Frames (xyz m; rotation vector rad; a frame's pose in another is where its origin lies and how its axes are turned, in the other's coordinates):
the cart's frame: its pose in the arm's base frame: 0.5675 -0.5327 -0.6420 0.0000 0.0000 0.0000
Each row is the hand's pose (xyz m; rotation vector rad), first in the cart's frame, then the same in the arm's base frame.
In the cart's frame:
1: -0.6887 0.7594 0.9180 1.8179 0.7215 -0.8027
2: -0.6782 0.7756 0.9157 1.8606 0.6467 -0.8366
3: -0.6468 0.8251 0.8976 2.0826 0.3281 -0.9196
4: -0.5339 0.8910 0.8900 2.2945 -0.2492 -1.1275
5: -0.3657 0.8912 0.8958 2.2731 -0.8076 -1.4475
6: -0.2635 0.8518 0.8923 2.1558 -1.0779 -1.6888
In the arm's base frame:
1: -0.1212 0.2267 0.2760 1.8179 0.7215 -0.8027
2: -0.1107 0.2429 0.2737 1.8606 0.6467 -0.8366
3: -0.0793 0.2924 0.2556 2.0826 0.3281 -0.9196
4: 0.0336 0.3583 0.2480 2.2945 -0.2492 -1.1275
5: 0.2018 0.3585 0.2538 2.2731 -0.8076 -1.4475
6: 0.3040 0.3191 0.2503 2.1558 -1.0779 -1.6888

